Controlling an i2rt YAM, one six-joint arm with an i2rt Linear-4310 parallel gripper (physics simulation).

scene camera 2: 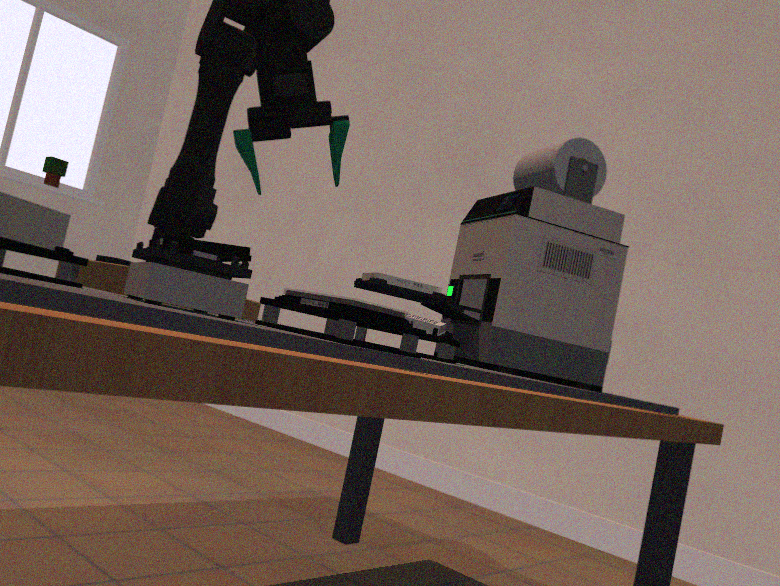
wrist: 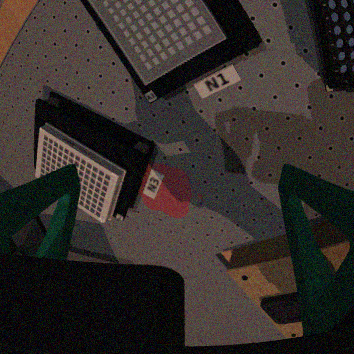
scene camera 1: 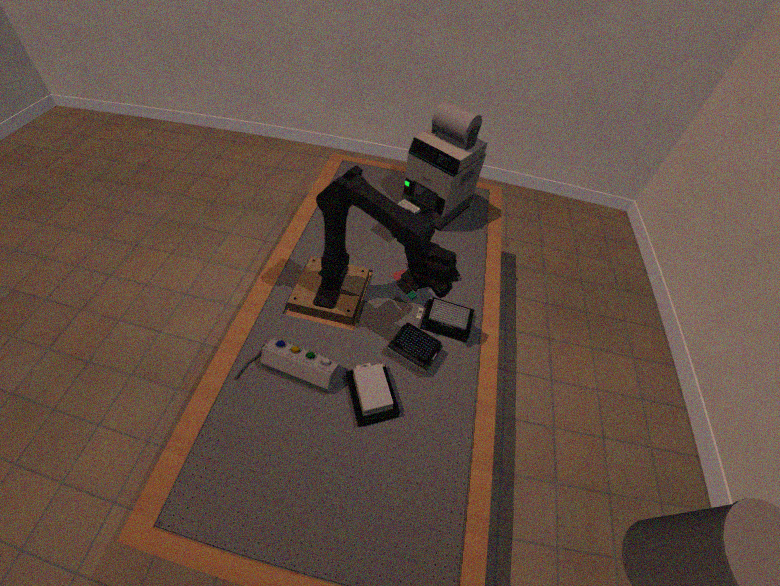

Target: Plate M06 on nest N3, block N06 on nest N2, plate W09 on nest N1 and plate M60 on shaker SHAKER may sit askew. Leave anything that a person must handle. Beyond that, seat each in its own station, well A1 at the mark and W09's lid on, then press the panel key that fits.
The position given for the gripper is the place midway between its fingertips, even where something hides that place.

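A white plate [scene camera 1: 374, 395] is part of the scene, and the gripper [scene camera 2: 299, 190] stands open, holding nothing. The wrist view shows the gripper [wrist: 179, 175] as well, while the white plate is out of frame in the wrist view.
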